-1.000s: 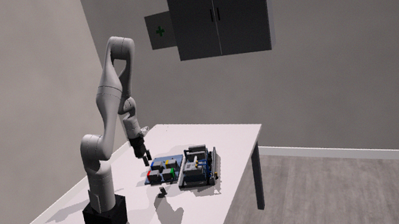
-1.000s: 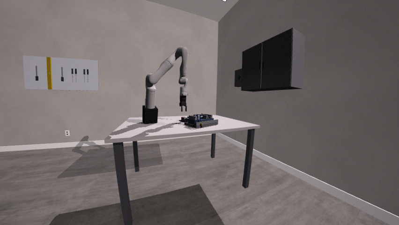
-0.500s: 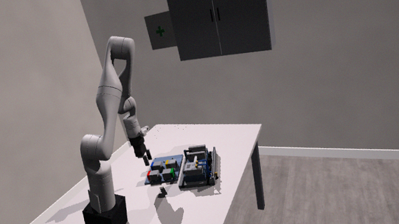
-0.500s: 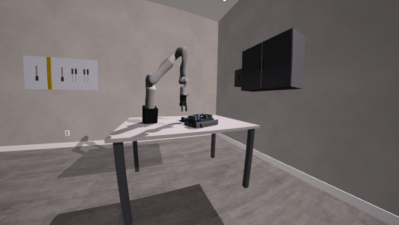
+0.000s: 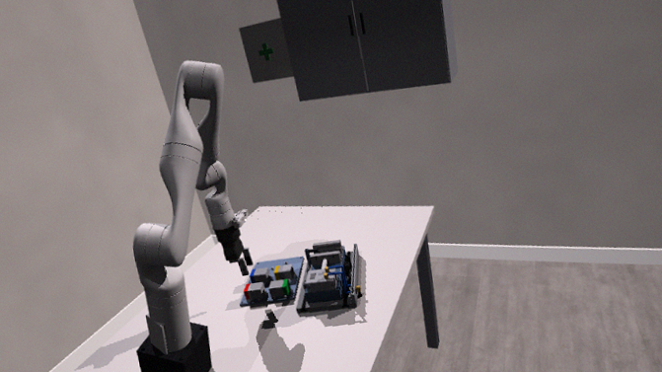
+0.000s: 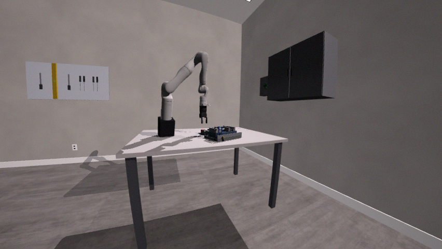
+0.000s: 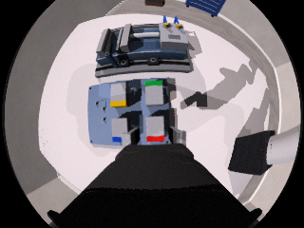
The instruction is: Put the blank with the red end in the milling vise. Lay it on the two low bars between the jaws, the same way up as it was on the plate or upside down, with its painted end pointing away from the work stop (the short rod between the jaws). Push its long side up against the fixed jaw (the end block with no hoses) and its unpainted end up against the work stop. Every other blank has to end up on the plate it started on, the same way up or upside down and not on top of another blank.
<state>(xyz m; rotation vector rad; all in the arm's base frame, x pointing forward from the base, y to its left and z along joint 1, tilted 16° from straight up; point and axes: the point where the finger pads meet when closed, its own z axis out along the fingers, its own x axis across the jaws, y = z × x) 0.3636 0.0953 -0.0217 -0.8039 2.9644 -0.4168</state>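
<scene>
Now: the blue blank 80 mm ahead of my hand, 40 mm to the left of it and 100 mm below it. The rest, counted from my hand: plate 100 mm ahead, 130 mm below; then yellow blank 120 mm ahead, 30 mm to the right, 100 mm below; then green-ended blank 40 mm ahead, 80 mm to the right, 100 mm below.
</scene>
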